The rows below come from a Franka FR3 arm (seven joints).
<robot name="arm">
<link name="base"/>
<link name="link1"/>
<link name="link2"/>
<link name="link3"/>
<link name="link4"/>
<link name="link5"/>
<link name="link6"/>
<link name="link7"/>
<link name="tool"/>
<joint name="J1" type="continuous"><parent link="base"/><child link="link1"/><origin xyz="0 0 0.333" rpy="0 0 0"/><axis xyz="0 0 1"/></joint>
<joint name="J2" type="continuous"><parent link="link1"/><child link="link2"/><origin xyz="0 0 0" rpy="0 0 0"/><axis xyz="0 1 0"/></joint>
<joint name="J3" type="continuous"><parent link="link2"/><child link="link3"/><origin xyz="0 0 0.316" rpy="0 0 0"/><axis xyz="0 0 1"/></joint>
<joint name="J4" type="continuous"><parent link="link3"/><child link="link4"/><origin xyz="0.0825 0 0" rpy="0 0 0"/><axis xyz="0 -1 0"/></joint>
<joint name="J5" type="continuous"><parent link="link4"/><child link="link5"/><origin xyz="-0.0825 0 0.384" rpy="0 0 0"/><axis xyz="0 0 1"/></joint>
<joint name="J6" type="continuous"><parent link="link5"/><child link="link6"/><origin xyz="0 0 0" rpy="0 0 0"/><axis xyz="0 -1 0"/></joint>
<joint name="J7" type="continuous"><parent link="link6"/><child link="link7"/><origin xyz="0.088 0 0" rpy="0 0 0"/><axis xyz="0 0 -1"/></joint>
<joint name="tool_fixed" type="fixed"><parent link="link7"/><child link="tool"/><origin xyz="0 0 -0.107" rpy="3.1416 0 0"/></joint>
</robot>
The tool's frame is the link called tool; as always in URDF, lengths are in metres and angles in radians. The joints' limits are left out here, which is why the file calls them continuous.
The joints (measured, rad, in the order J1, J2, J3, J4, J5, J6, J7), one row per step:
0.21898, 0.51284, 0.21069, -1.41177, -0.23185, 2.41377, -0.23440
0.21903, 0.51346, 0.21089, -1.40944, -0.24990, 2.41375, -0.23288
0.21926, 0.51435, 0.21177, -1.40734, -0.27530, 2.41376, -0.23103
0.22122, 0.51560, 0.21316, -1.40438, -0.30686, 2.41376, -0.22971
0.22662, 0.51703, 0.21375, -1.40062, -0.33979, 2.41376, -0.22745
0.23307, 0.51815, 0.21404, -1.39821, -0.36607, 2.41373, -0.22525
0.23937, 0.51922, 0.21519, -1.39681, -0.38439, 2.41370, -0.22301
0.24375, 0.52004, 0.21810, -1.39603, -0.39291, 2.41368, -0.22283
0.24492, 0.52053, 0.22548, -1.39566, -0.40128, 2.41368, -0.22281
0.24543, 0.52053, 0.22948, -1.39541, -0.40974, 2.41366, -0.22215
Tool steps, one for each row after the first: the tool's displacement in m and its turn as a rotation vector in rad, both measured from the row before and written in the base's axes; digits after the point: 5 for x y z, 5 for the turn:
0.00034, 0.00005, 0.00077, -0.01381, -0.00854, 0.00470
0.00016, 0.00052, 0.00050, -0.01971, -0.01096, 0.00765
-0.00028, 0.00195, 0.00072, -0.02470, -0.01395, 0.01220
-0.00096, 0.00389, 0.00096, -0.02544, -0.01521, 0.01444
-0.00142, 0.00448, 0.00047, -0.02035, -0.01175, 0.01319
-0.00176, 0.00487, 0.00003, -0.01348, -0.00761, 0.01123
-0.00177, 0.00451, -0.00001, -0.00557, -0.00316, 0.00945
-0.00202, 0.00466, 0.00031, -0.00343, -0.00259, 0.01025
-0.00109, 0.00240, 0.00040, -0.00471, -0.00339, 0.00614

